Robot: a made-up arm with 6 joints. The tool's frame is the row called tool.
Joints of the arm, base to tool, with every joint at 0 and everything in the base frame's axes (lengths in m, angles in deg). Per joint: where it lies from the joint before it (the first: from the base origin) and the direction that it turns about. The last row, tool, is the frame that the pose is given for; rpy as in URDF.
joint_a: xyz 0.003 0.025 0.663 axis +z
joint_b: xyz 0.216 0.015 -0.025 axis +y
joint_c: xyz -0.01 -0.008 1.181 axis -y
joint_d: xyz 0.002 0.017 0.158 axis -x
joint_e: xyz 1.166 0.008 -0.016 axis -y
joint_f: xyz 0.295 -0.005 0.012 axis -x
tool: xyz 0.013 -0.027 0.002 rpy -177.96 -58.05 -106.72
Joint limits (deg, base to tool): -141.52..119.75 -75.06..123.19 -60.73..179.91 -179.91..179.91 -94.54..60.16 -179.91..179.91
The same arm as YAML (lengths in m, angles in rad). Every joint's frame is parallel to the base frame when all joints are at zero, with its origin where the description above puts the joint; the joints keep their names.
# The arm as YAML. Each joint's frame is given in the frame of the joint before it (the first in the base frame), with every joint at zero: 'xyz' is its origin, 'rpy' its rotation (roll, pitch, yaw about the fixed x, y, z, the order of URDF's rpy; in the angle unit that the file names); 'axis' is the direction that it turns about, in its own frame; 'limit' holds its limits. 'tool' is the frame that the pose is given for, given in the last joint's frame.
units:
  length: m
  angle: rad
joints:
  - name: joint_a
    type: revolute
    origin:
      xyz: [0.003, 0.025, 0.663]
      rpy: [0.0, 0.0, 0.0]
    axis: "+z"
    limit:
      lower: -2.47
      upper: 2.09
  - name: joint_b
    type: revolute
    origin:
      xyz: [0.216, 0.015, -0.025]
      rpy: [0.0, 0.0, 0.0]
    axis: "+y"
    limit:
      lower: -1.31
      upper: 2.1501
  - name: joint_c
    type: revolute
    origin:
      xyz: [-0.01, -0.008, 1.181]
      rpy: [0.0, 0.0, 0.0]
    axis: "-y"
    limit:
      lower: -1.0599
      upper: 3.14
  - name: joint_d
    type: revolute
    origin:
      xyz: [0.002, 0.017, 0.158]
      rpy: [0.0, 0.0, 0.0]
    axis: "-x"
    limit:
      lower: -3.14
      upper: 3.14
  - name: joint_e
    type: revolute
    origin:
      xyz: [1.166, 0.008, -0.016]
      rpy: [0.0, 0.0, 0.0]
    axis: "-y"
    limit:
      lower: -1.65
      upper: 1.05
  - name: joint_f
    type: revolute
    origin:
      xyz: [0.295, -0.005, 0.012]
      rpy: [0.0, 0.0, 0.0]
    axis: "-x"
    limit:
      lower: -3.14
      upper: 3.14
tool:
  origin:
    xyz: [0.013, -0.027, 0.002]
    rpy: [-3.106, -1.0132, -1.8626]

